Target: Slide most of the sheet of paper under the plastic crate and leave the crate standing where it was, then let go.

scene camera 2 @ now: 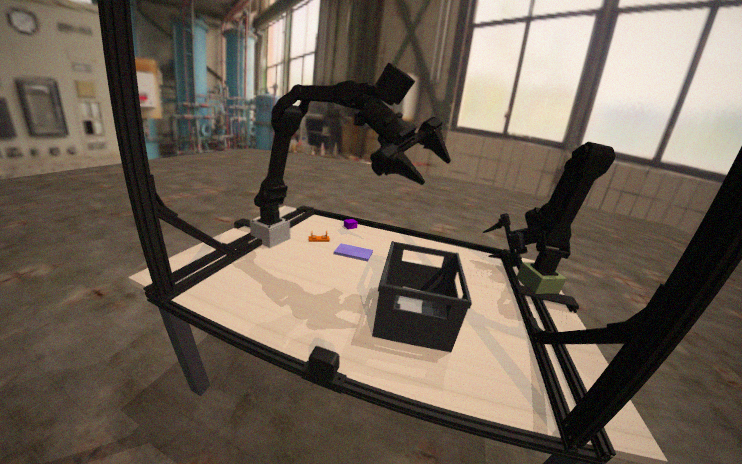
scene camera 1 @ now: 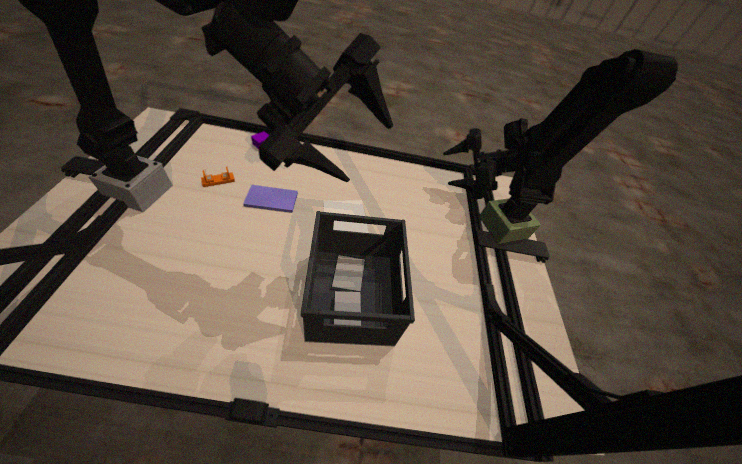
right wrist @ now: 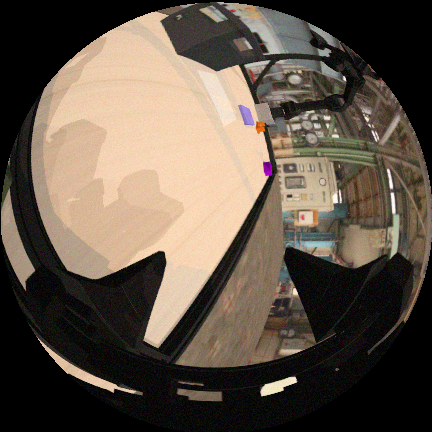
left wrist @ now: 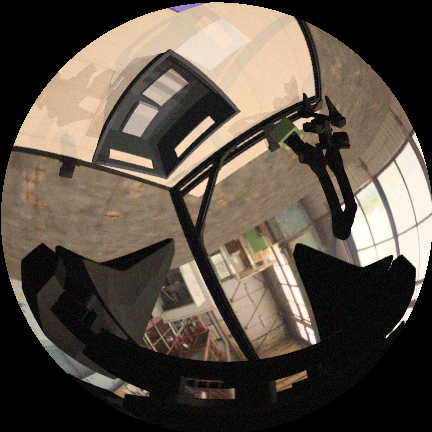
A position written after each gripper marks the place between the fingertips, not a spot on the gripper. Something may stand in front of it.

The left gripper [scene camera 1: 370,153] is open, holding nothing. Also in view: a black plastic crate [scene camera 1: 385,315]. The table carries a sheet of paper [scene camera 1: 353,207]. Further things: the right gripper [scene camera 1: 445,169].
The black plastic crate is seen too in scene camera 2 [scene camera 2: 437,327], in the right wrist view [right wrist: 204,40] and in the left wrist view [left wrist: 200,97]. The sheet of paper also shows in the right wrist view [right wrist: 217,95] and in the left wrist view [left wrist: 211,44]. The left gripper is seen too in scene camera 2 [scene camera 2: 437,172] and in the left wrist view [left wrist: 237,248].
